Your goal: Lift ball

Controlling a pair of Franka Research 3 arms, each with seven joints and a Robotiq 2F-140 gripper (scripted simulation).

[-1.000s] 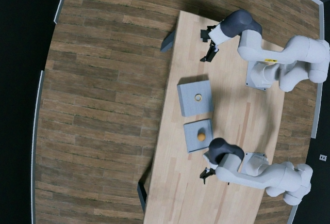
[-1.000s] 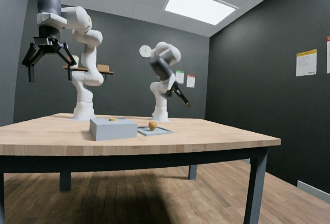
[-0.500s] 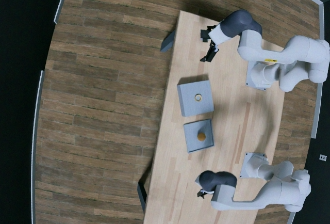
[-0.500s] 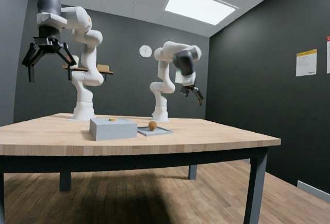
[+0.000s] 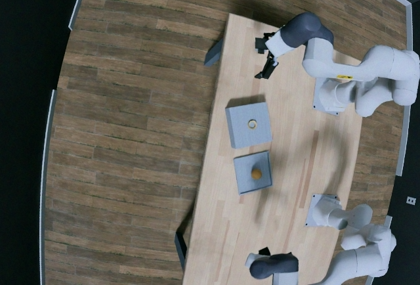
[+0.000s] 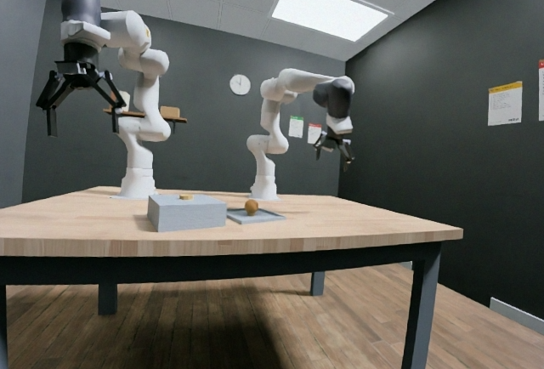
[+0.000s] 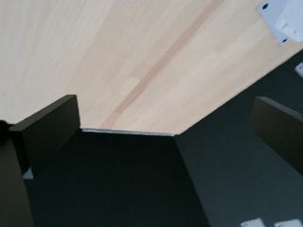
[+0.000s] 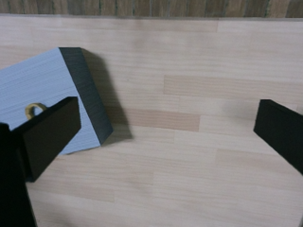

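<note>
Now: the orange ball 510 mm to the left of my right hand, 210 mm below it and 80 mm behind it. Also, from my right hand: shallow grey tray (510 mm to the left, 240 mm below, 80 mm behind).
</note>
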